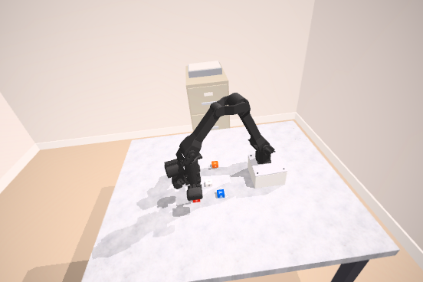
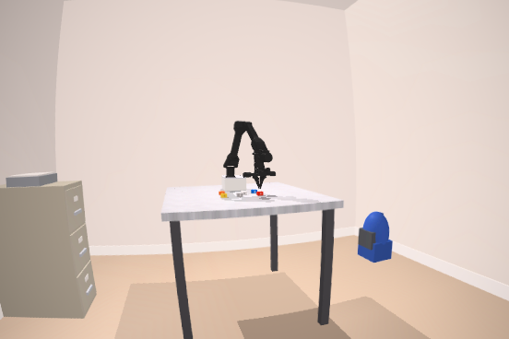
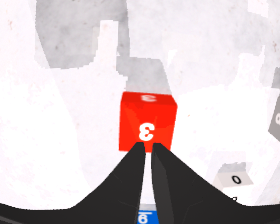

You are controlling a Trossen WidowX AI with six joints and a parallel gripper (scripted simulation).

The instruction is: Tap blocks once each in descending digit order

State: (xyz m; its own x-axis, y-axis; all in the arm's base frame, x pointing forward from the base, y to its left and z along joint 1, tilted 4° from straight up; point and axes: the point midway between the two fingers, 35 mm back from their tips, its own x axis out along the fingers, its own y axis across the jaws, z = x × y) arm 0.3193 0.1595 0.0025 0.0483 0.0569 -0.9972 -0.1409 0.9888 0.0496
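My gripper tip is now 30 mm above the red block. Also, from my gripper tip: yellow block 40 mm ahead, 210 mm to the right, 30 mm below; then orange block 80 mm behind, 220 mm to the right, 30 mm below; then blue block 110 mm behind, 20 mm to the right, 30 mm below.
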